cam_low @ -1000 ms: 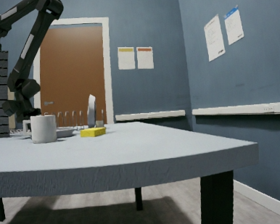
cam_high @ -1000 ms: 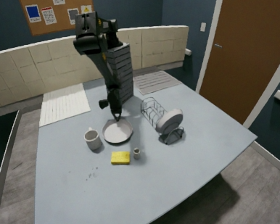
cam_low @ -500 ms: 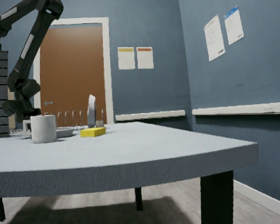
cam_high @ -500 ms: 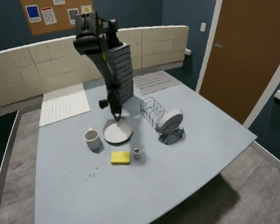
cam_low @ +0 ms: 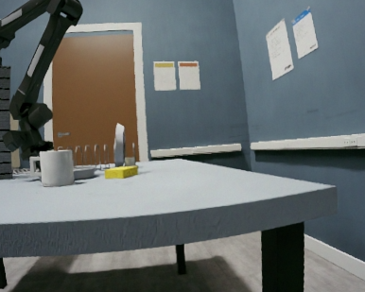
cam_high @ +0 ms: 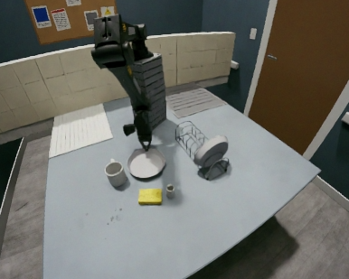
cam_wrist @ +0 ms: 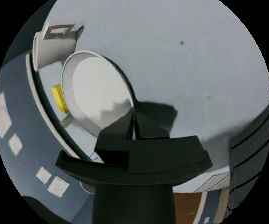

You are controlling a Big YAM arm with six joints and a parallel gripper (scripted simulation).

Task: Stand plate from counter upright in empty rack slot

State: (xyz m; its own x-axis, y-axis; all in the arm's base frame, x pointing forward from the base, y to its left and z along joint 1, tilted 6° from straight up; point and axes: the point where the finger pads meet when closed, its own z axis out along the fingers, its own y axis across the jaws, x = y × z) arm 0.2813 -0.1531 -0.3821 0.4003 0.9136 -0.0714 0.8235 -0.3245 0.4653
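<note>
Right now my hand is 8 cm short of the white plate, 4 cm to the left of it and 1 cm above it. The rest, counted from my hand: white draining mat (46 cm behind, 33 cm to the right, 2 cm below); then white mug (10 cm ahead, 19 cm to the right, 2 cm above); then small white cup (28 cm ahead, 1 cm to the right, 1 cm below).
</note>
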